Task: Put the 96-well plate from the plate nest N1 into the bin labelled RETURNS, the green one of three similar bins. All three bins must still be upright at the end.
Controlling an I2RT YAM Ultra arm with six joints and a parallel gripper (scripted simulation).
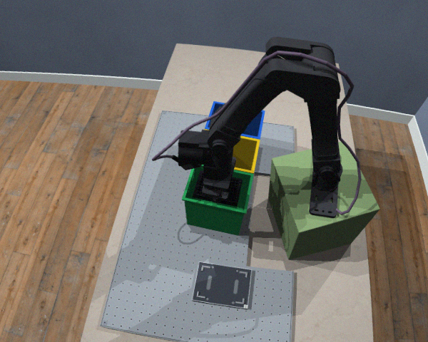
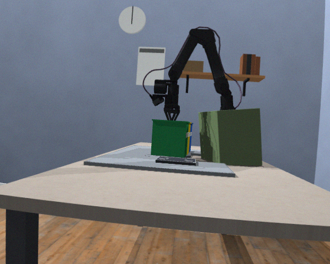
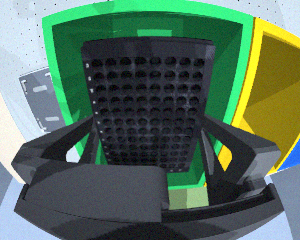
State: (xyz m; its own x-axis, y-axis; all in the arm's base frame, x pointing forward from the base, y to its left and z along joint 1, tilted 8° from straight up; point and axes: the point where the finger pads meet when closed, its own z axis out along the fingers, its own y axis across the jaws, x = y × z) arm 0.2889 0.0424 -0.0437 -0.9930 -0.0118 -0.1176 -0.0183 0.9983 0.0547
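Right now my hand is right at the black 96-well plate. From my hand the other things lie so: blue bin (1 cm ahead, 26 cm to the right, 8 cm below); yellow bin (13 cm to the right, 8 cm below); green bin (8 cm below).
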